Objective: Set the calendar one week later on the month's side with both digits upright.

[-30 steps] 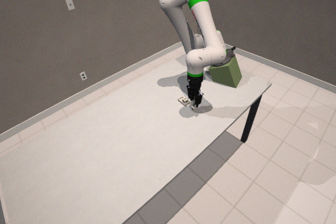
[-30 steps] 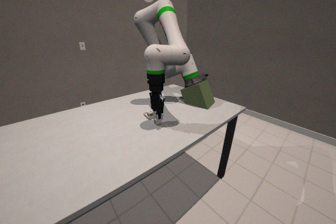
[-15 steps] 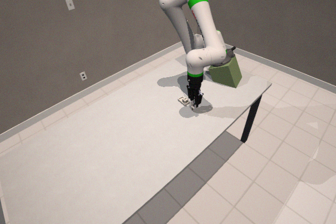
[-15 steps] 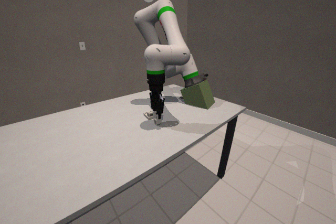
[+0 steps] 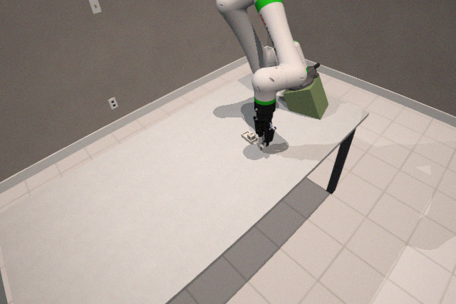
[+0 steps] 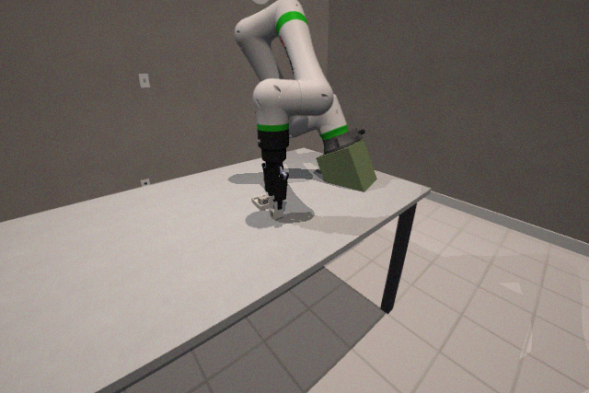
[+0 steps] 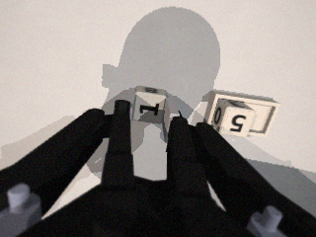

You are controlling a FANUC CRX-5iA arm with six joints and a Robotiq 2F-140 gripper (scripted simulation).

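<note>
Now: hand 30 mm above the white calendar cube.
</note>
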